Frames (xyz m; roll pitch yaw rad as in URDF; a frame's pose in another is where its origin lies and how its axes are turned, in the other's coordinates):
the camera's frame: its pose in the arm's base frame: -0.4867 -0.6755 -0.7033 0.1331 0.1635 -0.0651
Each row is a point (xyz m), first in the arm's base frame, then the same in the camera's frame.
Working: the arm's base frame: its pose in the camera's frame: 0.3214 0.8011 0.6654 -0.1451 -0.1530 0.0872

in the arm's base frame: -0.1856 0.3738 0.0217
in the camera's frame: 0.1111 1.1572 0.6049
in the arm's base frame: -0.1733 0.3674 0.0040
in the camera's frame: 0.1265 1.1496 0.5904
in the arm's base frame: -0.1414 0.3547 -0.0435
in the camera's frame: 0.1665 1.1336 0.5506
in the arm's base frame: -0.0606 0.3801 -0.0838
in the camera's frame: 0.2509 1.1603 0.5199
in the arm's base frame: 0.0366 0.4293 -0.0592
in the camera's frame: 0.3395 1.2205 0.5517
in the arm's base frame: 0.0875 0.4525 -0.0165
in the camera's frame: 0.3811 1.2534 0.5979
